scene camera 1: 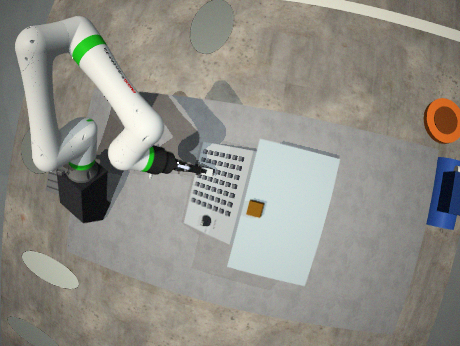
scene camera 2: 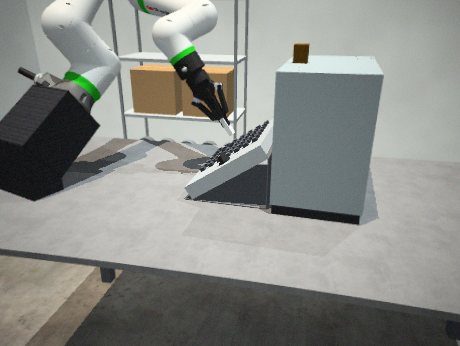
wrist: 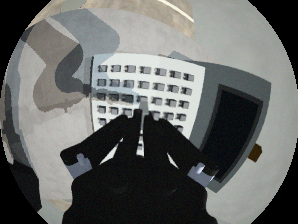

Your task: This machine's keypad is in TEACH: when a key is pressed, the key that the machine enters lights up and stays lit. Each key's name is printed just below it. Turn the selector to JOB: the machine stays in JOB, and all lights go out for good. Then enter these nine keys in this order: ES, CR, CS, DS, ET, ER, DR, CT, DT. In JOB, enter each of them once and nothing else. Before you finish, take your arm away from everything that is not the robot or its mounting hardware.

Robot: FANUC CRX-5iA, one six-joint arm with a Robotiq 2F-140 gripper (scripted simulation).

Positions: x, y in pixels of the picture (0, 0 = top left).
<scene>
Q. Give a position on a pale machine cabinet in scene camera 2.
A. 325, 112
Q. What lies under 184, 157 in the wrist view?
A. My gripper.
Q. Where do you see a sloped keypad panel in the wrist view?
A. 140, 61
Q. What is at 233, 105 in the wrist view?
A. A pale machine cabinet.
</scene>
